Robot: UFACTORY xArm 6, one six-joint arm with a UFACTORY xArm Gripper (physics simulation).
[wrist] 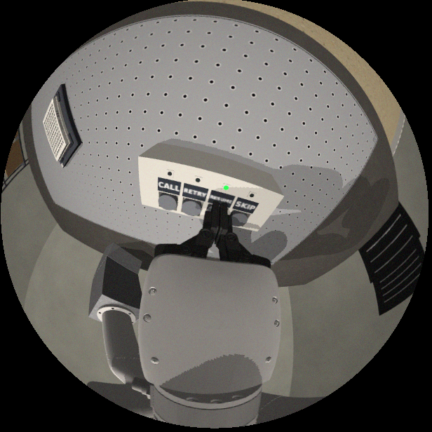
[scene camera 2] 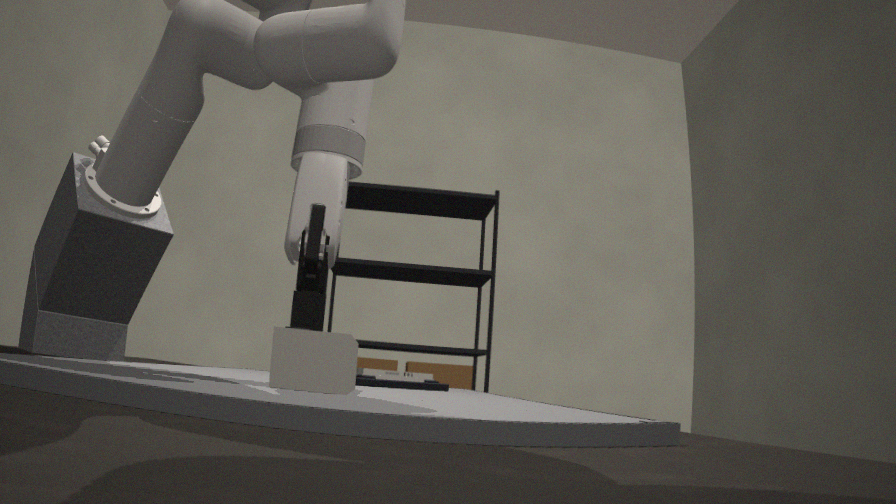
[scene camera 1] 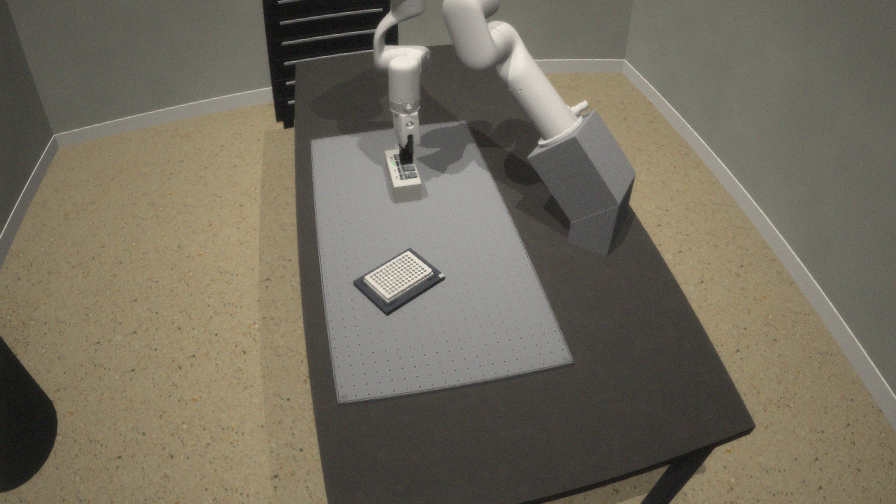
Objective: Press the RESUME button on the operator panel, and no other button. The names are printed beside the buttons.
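Observation:
The operator panel (scene camera 1: 407,182) (scene camera 2: 313,360) (wrist: 150,172) is a pale box on the grey board. In the wrist view its buttons run CALL (wrist: 167,201), RETRY (wrist: 192,207), RESUME and SKIP (wrist: 240,217), each with its name printed above. A green light (wrist: 226,188) is lit above the RESUME label (wrist: 221,198); the other lamps are dark. My gripper (scene camera 1: 407,161) (scene camera 2: 307,327) (wrist: 217,210) is shut and empty, its fingertips down at the RESUME button, which they mostly hide. Whether the button is pushed in cannot be seen.
A white well plate (scene camera 1: 399,275) (wrist: 56,131) on a dark base lies on the perforated board (scene camera 1: 451,325) (scene camera 2: 532,407) (wrist: 165,60). The arm's grey pedestal (scene camera 1: 582,175) (scene camera 2: 100,269) stands beside the board. A black shelf rack (scene camera 2: 493,275) stands behind.

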